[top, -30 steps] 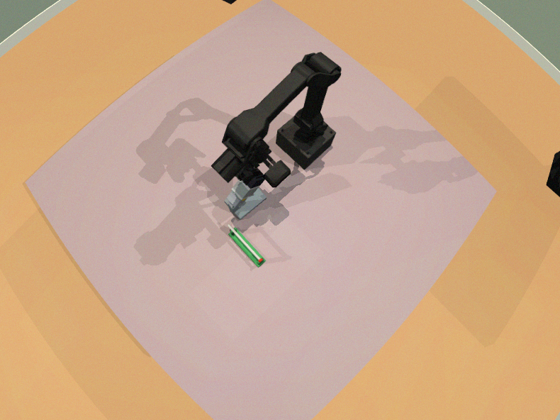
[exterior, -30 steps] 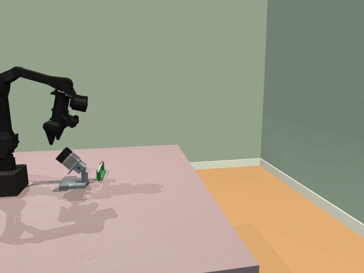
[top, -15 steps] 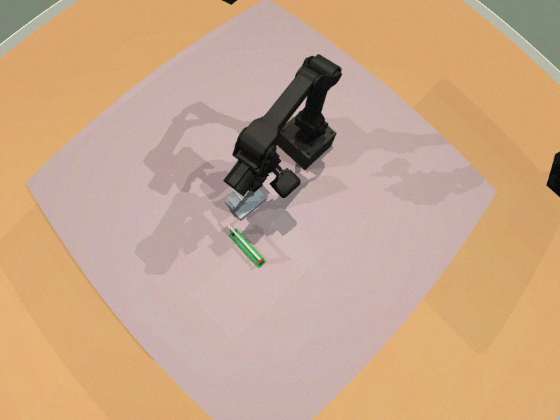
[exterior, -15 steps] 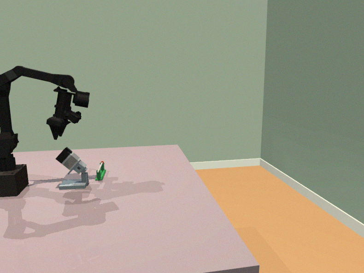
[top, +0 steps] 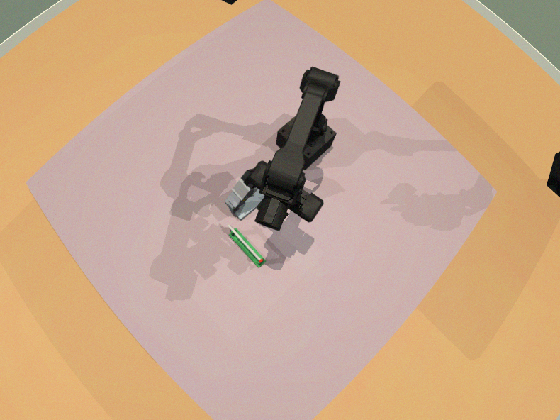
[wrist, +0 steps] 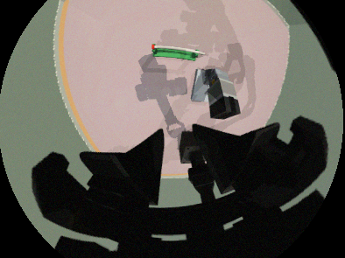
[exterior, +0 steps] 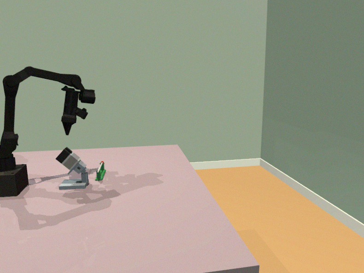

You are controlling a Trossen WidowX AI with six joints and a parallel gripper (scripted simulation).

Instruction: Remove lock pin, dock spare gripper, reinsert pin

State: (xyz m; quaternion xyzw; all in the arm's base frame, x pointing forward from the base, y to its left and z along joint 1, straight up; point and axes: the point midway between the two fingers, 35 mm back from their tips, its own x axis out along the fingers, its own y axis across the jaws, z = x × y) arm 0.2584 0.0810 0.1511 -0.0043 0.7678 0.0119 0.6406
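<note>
My gripper tip is 140 mm short of the green holder, 30 mm to the left of it and 190 mm above it. The rest, counted from my gripper tip: spare gripper: 10 mm ahead, 120 mm to the right, 100 mm below; then mount: 40 mm ahead, 130 mm to the right, 160 mm below.
</note>
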